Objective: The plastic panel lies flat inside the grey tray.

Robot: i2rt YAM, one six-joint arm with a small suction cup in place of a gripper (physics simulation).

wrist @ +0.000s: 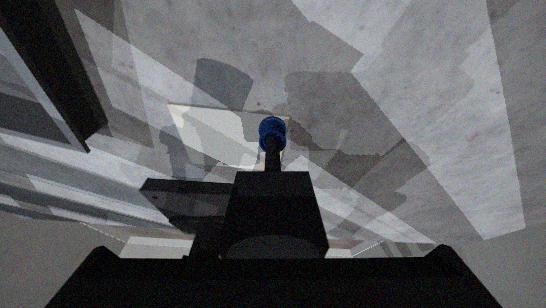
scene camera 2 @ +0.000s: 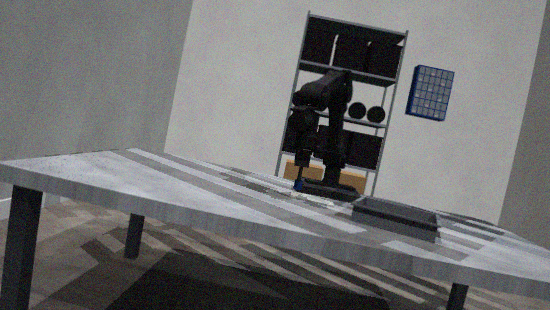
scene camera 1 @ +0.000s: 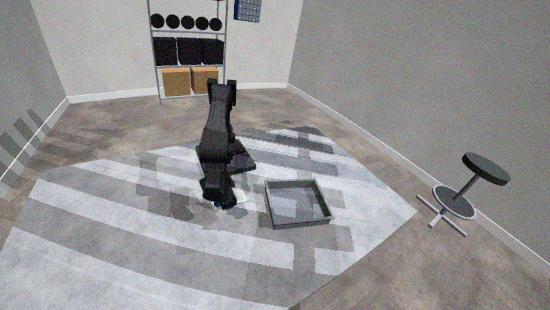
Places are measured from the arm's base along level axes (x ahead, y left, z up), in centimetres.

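Pixels of known places: hand at its tool point: [wrist: 272,129] [scene camera 2: 297,188] [scene camera 1: 217,203]; arm's base at its link origin: [wrist: 213,222] [scene camera 2: 329,185].
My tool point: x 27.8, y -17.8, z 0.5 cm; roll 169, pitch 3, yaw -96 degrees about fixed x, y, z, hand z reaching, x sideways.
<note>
Ahead of a thing's pixels: the offset from my tool point to its top centre.
The plastic panel {dx -4.5, dy +6.4, dz -3.0 cm} [scene camera 1: 240,195] [wrist: 213,132] is a pale, thin sheet lying flat on the table, just left of the grey tray {dx +14.9, dy +28.2, dz +1.5 cm} [scene camera 1: 299,222] [scene camera 2: 392,216] and outside it. The tray holds nothing; in the wrist view its dark wall [wrist: 56,68] shows at the upper left. My suction cup [scene camera 1: 217,204] [scene camera 2: 298,185] [wrist: 272,133] is blue and points down at the panel's edge, close to the table. I cannot tell whether it touches the panel. The arm hides most of the panel in scene camera 1.
The arm's black base plate [scene camera 1: 242,160] sits behind the panel. The table's front edge [scene camera 2: 230,227] runs across scene camera 2. A shelf rack [scene camera 1: 152,46] with boxes stands at the back wall. A stool [scene camera 1: 485,168] stands on the floor at the right.
</note>
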